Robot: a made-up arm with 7 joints.
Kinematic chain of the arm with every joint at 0, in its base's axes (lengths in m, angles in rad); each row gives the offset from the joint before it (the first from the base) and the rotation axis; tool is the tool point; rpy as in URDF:
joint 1: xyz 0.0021 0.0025 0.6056 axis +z
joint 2: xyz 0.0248 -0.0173 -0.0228 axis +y
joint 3: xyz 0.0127 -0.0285 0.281 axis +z
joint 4: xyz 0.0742 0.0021 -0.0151 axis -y
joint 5: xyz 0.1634 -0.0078 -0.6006 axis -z
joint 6: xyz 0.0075 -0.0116 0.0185 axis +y
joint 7: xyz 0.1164 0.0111 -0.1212 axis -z
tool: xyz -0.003 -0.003 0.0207 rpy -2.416 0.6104 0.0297
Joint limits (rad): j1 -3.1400..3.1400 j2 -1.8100..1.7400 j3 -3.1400..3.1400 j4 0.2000..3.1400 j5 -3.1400..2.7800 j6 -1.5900..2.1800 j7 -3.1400..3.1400
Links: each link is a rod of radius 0.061 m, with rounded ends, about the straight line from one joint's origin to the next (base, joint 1, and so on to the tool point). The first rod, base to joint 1, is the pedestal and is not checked.
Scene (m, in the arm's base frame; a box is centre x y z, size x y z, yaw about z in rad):
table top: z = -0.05
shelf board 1: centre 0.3 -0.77 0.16 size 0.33 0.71 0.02 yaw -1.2
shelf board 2: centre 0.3 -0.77 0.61 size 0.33 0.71 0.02 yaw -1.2
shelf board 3: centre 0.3 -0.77 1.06 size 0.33 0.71 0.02 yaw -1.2
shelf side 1: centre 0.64 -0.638 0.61 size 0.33 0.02 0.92 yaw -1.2
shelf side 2: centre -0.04 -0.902 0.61 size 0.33 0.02 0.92 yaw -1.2
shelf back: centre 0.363 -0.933 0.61 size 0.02 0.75 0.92 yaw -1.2
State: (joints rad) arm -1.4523 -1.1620 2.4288 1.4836 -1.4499 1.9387 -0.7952
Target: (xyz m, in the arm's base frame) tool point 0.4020 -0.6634 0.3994
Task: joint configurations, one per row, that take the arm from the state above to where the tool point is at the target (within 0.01 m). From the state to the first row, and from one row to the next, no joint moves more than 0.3 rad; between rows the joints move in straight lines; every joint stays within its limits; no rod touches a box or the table.
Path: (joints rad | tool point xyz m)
1: -1.7204 -1.1729 2.3151 1.2056 -1.3523 2.0191 -0.7950 | 0.6168 0.1875 0.2991
2: -1.9886 -1.1838 2.2014 0.9275 -1.2547 2.0996 -0.7949 | 0.5432 -0.1701 0.3355
3: -2.2567 -1.1947 2.0877 0.6495 -1.1572 2.1800 -0.7947 | 0.3013 -0.4044 0.3994
4: -2.4974 -1.2870 2.0508 0.8909 -1.2884 1.9677 -0.8026 | 0.3527 -0.4886 0.4021
5: -2.7382 -1.3793 2.0138 1.1324 -1.4197 1.7555 -0.8106 | 0.3873 -0.5773 0.4050
6: -2.9789 -1.4715 1.9768 1.3739 -1.5509 1.5432 -0.8185 | 0.4020 -0.6634 0.3994

